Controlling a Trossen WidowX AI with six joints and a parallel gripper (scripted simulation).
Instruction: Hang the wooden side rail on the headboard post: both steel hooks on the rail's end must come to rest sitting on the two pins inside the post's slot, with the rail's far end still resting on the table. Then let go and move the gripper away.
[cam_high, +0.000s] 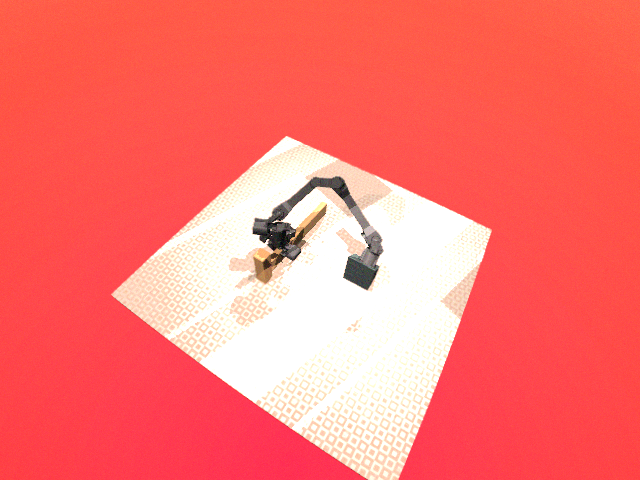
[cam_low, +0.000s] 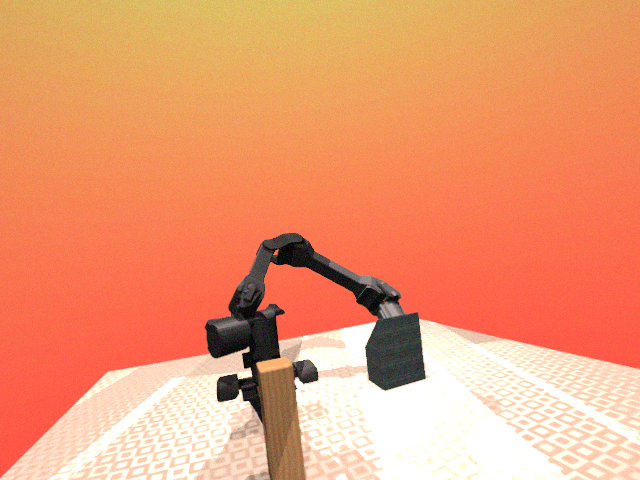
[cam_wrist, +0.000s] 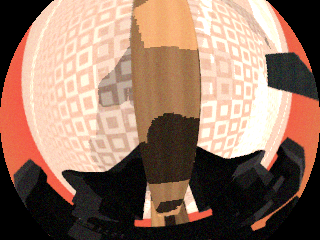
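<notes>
Right now the wooden headboard post is 10 mm ahead of my gripper tip, 110 mm to the left of it and 50 mm above it.
</notes>
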